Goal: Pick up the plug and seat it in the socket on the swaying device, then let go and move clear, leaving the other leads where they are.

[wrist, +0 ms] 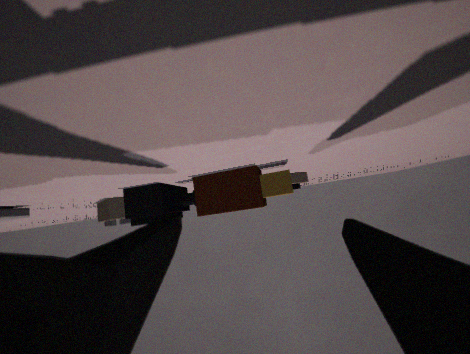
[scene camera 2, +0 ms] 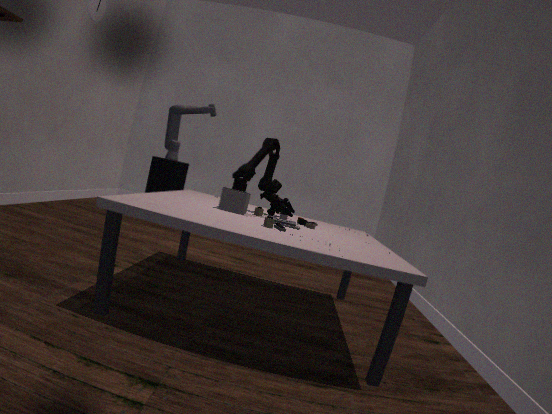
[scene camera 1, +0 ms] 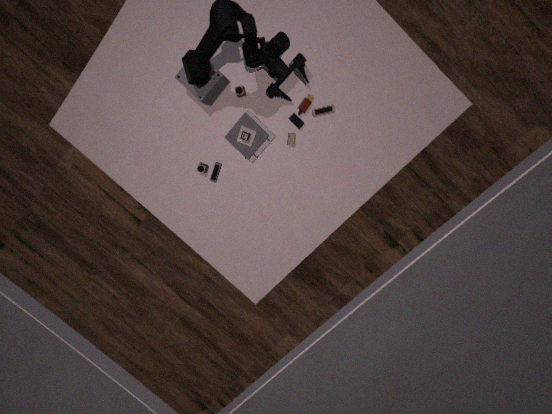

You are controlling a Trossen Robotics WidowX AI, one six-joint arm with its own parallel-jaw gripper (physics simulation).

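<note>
The plug, with a red-orange body and a yellow end (scene camera 1: 305,105) (wrist: 227,191), lies on the table. A short dark stub on it points toward a black block (scene camera 1: 296,121) (wrist: 155,202). My gripper (scene camera 1: 299,91) (wrist: 261,223) is open and empty. Its fingertips are apart, near the yellow end of the plug in scene camera 1; the plug is ahead of them in the wrist view. The device, a flat grey plate (scene camera 1: 255,150), lies nearer the base, with a pale square socket (scene camera 1: 245,128) on top. In scene camera 2 the plug is too small to tell apart.
A dark-topped strip (scene camera 1: 323,110) and a beige piece (scene camera 1: 291,139) (wrist: 110,209) lie near the plug. A small round-topped block (scene camera 1: 240,91) is beside the arm's base (scene camera 1: 216,91). Another such block (scene camera 1: 202,168) and a dark strip (scene camera 1: 215,172) lie beyond the device.
</note>
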